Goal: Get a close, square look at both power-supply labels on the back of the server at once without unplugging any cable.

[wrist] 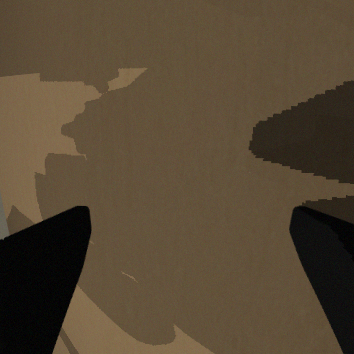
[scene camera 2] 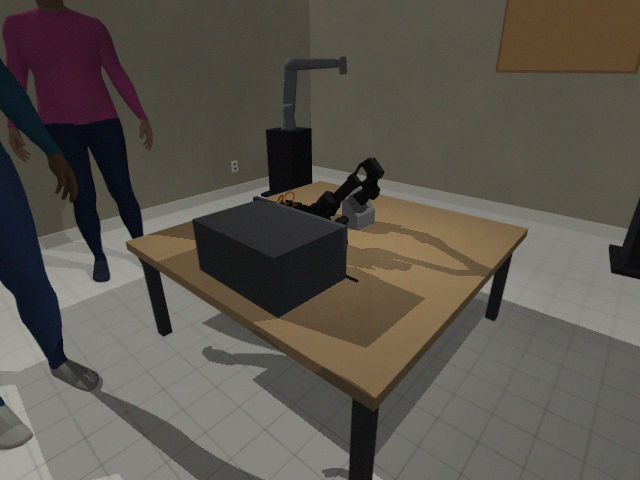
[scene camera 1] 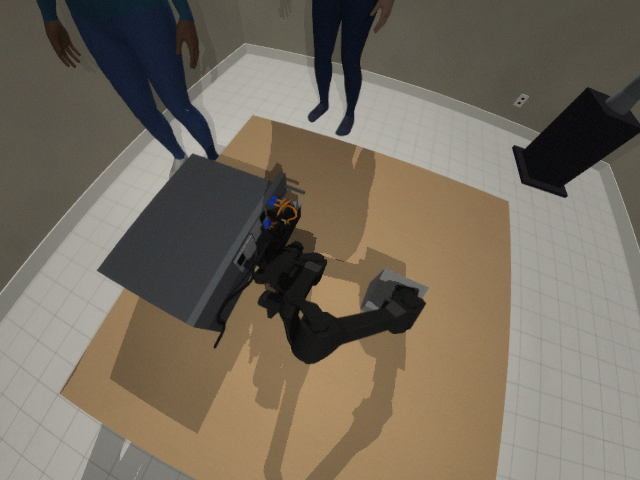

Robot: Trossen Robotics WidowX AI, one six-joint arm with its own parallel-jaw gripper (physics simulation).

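Where they show: gripper, fingertip midpoint: (wrist: 192, 219); arm's base, link origin: (scene camera 2: 360, 198) (scene camera 1: 405, 296).
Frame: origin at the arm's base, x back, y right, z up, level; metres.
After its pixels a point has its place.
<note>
The server (scene camera 1: 180, 227) @(x -0.645, y 0.005, z 0.078 m) (scene camera 2: 232, 258) @(x -0.782, y 0.034, z 0.004 m) is a large dark grey box on the table (scene camera 1: 449, 232) @(x 0.210, y 0.335, z -0.123 m) (scene camera 2: 439, 217) @(x 0.282, y -0.303, z -0.122 m). Its back faces the arm. Orange cables (scene camera 1: 287, 209) @(x -0.383, y 0.147, z 0.062 m) (scene camera 2: 286, 197) @(x -0.383, y 0.139, z 0.086 m) loop at the back beside blue connectors (scene camera 1: 272, 201) @(x -0.430, y 0.155, z 0.071 m). A black cable (scene camera 1: 222, 330) @(x -0.492, y -0.213, z -0.111 m) (scene camera 2: 352, 278) @(x -0.499, y -0.246, z -0.115 m) trails from the back onto the table. A light grey part (scene camera 1: 244, 253) @(x -0.455, y -0.009, z 0.051 m) with a dark square shows on the back in scene camera 1. No label can be made out. My gripper (wrist: 192, 219) @(x -0.355, y -0.114, z -0.094 m) is open and empty, close behind the server. The wrist view shows shaded table top between the fingers, not the labels.
My arm (scene camera 1: 315, 335) @(x -0.230, y -0.170, z 0.248 m) (scene camera 2: 341, 193) @(x -0.297, y -0.073, z 0.113 m) bends out from its grey base block (scene camera 1: 379, 286) @(x -0.077, y 0.012, z -0.002 m) (scene camera 2: 361, 217) @(x -0.067, y -0.044, z -0.066 m). Two people (scene camera 1: 134, 51) (scene camera 1: 341, 51) stand beyond the table. A black pedestal (scene camera 1: 573, 139) (scene camera 2: 289, 160) carries a grey arm (scene camera 2: 289, 98).
</note>
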